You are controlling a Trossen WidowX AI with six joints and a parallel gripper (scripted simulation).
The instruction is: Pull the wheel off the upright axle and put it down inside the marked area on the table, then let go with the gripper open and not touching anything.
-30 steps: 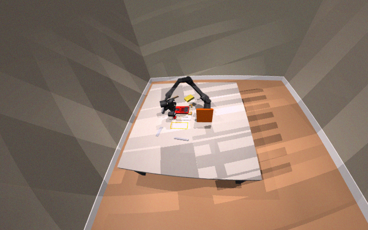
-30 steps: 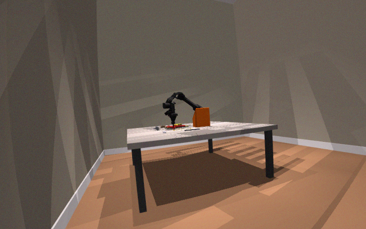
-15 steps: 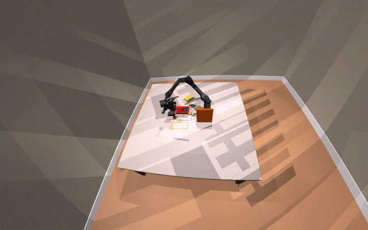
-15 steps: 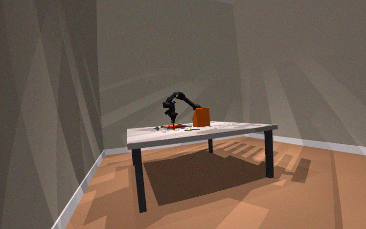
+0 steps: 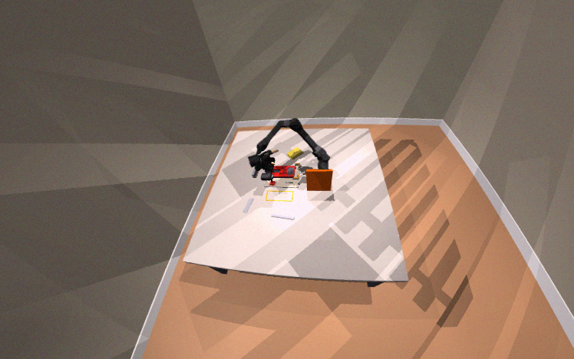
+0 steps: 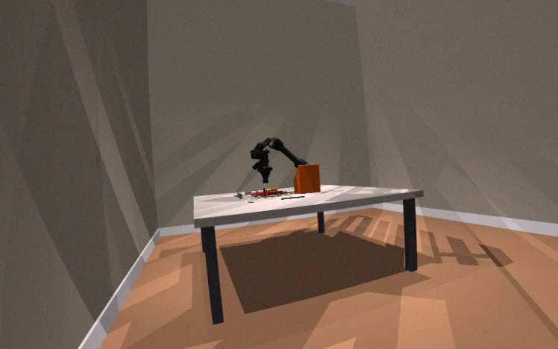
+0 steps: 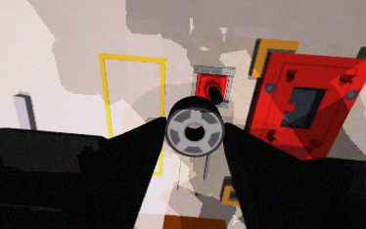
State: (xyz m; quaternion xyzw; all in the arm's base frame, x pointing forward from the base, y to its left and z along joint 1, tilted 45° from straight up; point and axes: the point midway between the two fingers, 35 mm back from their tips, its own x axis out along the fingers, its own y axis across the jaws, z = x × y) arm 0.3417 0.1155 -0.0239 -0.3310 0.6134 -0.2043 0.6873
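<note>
The dark upright axle is 1 cm ahead of my gripper tip, 2 cm to the right of it and 8 cm below it. The rest, counted from my gripper tip: yellow block: 9 cm behind, 35 cm to the right, 9 cm below; then wheel: right at my gripper tip.
</note>
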